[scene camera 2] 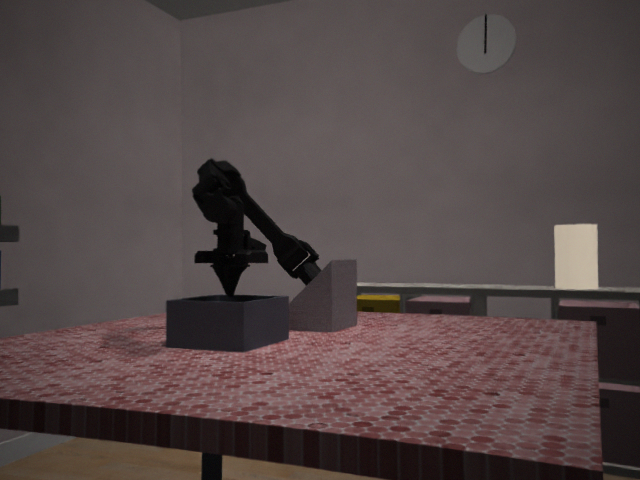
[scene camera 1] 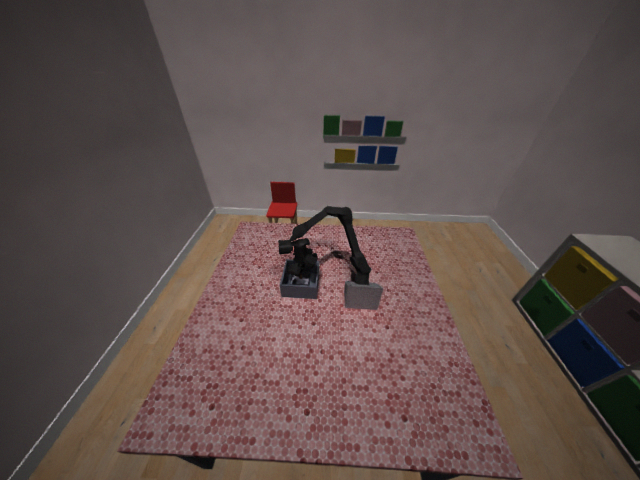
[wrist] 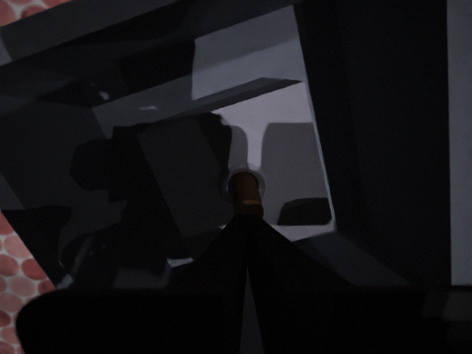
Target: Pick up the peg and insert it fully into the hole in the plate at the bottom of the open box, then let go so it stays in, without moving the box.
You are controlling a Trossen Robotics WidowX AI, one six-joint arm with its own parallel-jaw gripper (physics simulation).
Labels:
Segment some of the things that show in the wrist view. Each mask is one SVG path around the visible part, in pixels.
My gripper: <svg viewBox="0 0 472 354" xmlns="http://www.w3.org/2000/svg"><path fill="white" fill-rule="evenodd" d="M15 319L16 334L24 354L240 354L248 267L264 354L472 354L472 285L355 286L315 261L256 214L236 214L207 249L164 288L57 289L41 294L26 303L19 310Z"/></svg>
A dark grey box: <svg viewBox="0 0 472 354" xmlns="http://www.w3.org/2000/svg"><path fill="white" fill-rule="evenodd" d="M247 267L240 354L264 354ZM0 27L0 211L56 289L164 288L193 263L193 260L136 135L160 119L283 79L304 81L334 225L334 230L292 241L292 243L315 261L355 286L472 285L472 0L70 0Z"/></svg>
A brown peg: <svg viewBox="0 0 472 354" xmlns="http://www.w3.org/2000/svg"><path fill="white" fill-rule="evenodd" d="M234 174L232 176L234 216L236 214L256 214L263 218L264 210L255 176L249 172Z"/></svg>

